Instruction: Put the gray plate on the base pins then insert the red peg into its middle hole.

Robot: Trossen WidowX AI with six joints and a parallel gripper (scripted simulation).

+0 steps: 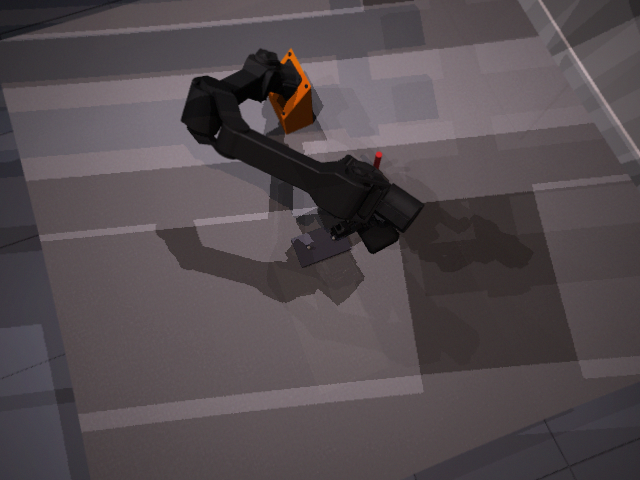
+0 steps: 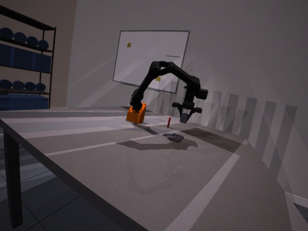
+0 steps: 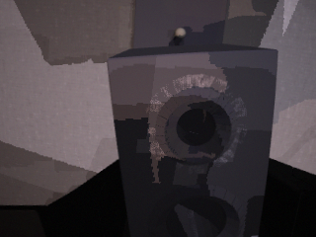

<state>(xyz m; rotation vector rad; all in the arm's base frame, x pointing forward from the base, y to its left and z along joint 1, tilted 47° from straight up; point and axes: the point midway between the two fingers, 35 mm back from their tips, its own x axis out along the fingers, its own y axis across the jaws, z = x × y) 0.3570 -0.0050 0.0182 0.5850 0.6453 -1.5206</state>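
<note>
The dark flat base lies 10 cm below my gripper tip, 8 cm to the right of it and 1 cm behind it. The rest, counted from my gripper tip: red peg (12 cm to the left, 12 cm behind, 7 cm below); then gray plate (3 cm above).
</note>
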